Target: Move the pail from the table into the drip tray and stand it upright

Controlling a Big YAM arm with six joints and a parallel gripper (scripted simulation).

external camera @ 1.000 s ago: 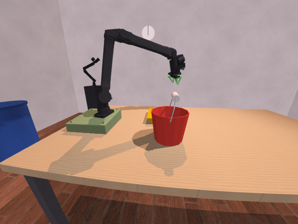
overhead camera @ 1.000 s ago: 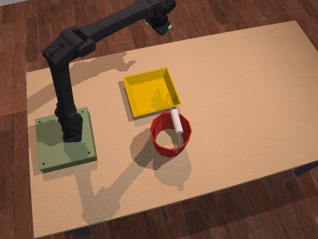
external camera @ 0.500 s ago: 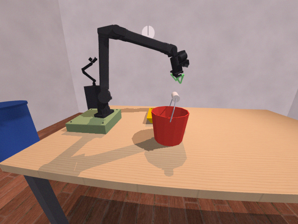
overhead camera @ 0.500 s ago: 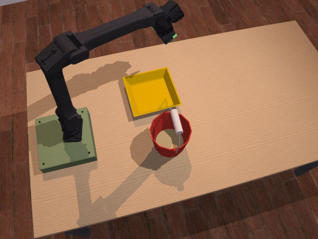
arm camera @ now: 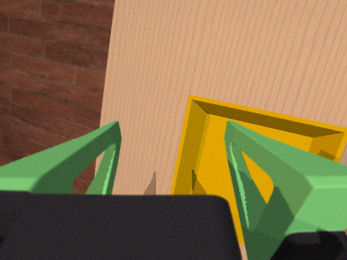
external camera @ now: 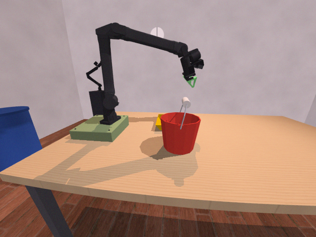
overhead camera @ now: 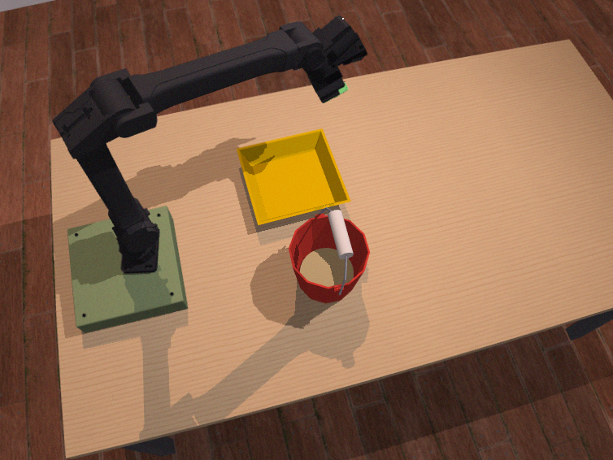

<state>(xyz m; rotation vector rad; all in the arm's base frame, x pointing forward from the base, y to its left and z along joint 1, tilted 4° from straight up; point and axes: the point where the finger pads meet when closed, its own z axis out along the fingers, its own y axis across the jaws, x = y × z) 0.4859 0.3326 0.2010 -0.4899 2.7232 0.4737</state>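
Right now the red pail is 20 mm behind my hand, 380 mm to the right of it and 160 mm below it. The rest, counted from my hand: yellow drip tray: 100 mm behind, 100 mm to the right, 280 mm below.
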